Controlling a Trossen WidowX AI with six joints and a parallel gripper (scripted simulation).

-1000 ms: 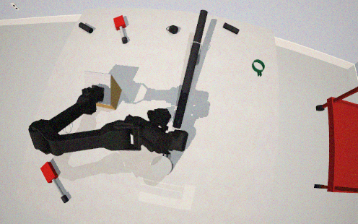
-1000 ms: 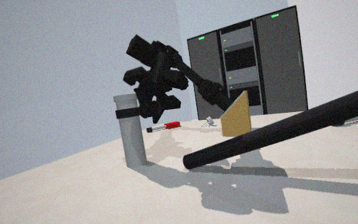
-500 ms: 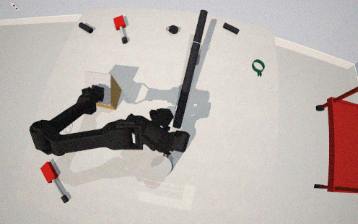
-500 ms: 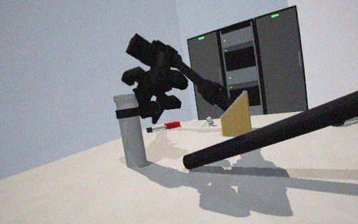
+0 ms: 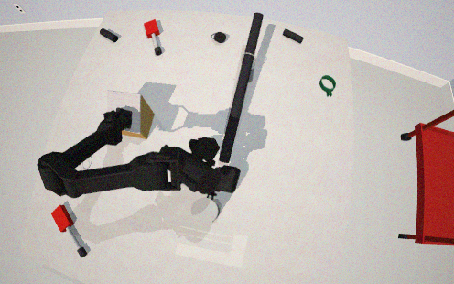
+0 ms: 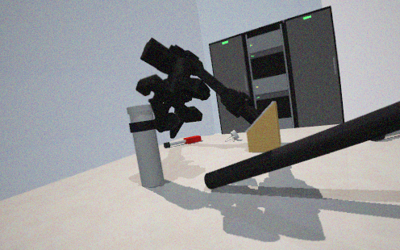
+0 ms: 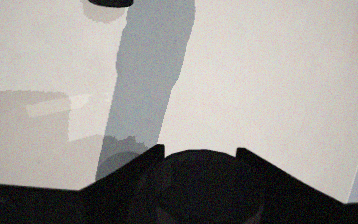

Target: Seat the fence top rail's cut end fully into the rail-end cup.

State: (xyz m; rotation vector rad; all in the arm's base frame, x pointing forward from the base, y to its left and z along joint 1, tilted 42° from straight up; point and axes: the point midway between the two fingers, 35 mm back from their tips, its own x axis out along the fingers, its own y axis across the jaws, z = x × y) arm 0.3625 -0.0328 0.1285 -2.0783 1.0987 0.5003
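Right now my gripper tip is 3 cm below the rail-end cup, 2 cm to the left of it and 2 cm past it.
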